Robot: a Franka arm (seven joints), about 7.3 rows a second.
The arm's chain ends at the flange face. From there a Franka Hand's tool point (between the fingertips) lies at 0.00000 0.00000 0.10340 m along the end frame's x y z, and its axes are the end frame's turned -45 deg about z.
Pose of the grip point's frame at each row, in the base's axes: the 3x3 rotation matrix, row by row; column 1 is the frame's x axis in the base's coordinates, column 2 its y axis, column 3 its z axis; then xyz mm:
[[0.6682 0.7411 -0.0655], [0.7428 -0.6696 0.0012], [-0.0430 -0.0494 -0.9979]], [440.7 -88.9 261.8]
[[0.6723 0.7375 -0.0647], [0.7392 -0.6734 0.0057], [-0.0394 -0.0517 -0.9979]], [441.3 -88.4 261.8]
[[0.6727 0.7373 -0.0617], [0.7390 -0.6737 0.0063], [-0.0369 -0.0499 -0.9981]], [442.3 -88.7 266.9]
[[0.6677 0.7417 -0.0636], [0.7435 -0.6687 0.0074], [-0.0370 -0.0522 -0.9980]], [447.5 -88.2 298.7]
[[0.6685 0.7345 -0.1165], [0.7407 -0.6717 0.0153], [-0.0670 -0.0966 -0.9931]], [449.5 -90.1 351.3]
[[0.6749 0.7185 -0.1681], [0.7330 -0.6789 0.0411], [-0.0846 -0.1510 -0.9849]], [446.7 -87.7 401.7]
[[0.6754 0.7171 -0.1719], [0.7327 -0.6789 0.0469], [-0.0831 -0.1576 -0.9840]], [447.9 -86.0 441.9]
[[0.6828 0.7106 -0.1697], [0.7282 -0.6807 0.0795], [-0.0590 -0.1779 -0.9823]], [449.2 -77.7 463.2]
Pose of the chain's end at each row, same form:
[[0.9965 0.0515 -0.0655], [0.0518 -0.9987 0.0012], [-0.0653 -0.0045 -0.9979]], [447.5 -89.0 365.0]
[[0.9969 0.0461 -0.0647], [0.0465 -0.9989 0.0057], [-0.0644 -0.0087 -0.9979]], [448.0 -89.0 365.0]
[[0.9970 0.0457 -0.0617], [0.0462 -0.9989 0.0063], [-0.0614 -0.0092 -0.9981]], [448.7 -89.4 370.1]
[[0.9966 0.0523 -0.0636], [0.0529 -0.9986 0.0074], [-0.0631 -0.0107 -0.9980]], [454.1 -89.0 401.9]
[[0.9921 0.0467 -0.1165], [0.0488 -0.9987 0.0153], [-0.1157 -0.0209 -0.9931]], [461.5 -91.7 454.0]
[[0.9853 0.0308 -0.1681], [0.0383 -0.9984 0.0411], [-0.1666 -0.0470 -0.9849]], [464.1 -91.9 503.5]
[[0.9846 0.0295 -0.1719], [0.0380 -0.9982 0.0469], [-0.1702 -0.0527 -0.9840]], [465.7 -90.8 543.6]
[[0.9853 0.0197 -0.1697], [0.0336 -0.9962 0.0795], [-0.1675 -0.0841 -0.9823]], [466.7 -85.9 564.8]

